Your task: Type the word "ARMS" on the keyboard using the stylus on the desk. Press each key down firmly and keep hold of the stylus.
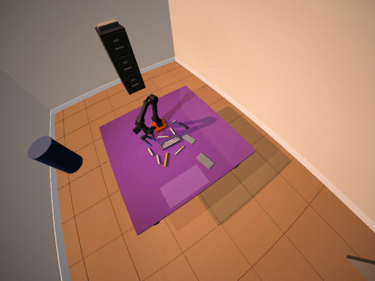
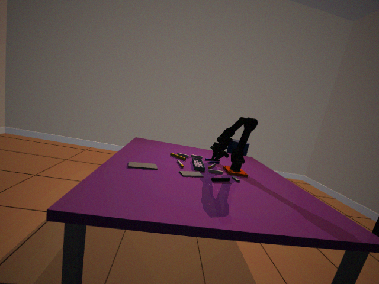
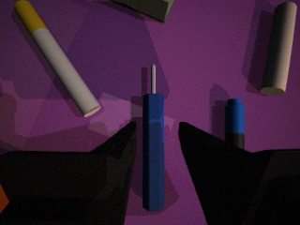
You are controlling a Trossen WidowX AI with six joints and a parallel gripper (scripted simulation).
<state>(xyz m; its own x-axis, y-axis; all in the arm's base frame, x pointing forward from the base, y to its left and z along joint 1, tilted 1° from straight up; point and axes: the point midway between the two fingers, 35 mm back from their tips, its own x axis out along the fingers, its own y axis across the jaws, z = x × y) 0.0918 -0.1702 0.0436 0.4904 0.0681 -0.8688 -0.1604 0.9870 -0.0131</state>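
Now: the blue stylus 1 cm ahead of my gripper tip and 2 cm below it. Also, from my gripper tip: black stick: 10 cm ahead, 34 cm to the left, 2 cm below; then blue-capped pen: 1 cm behind, 7 cm to the right, 2 cm below.
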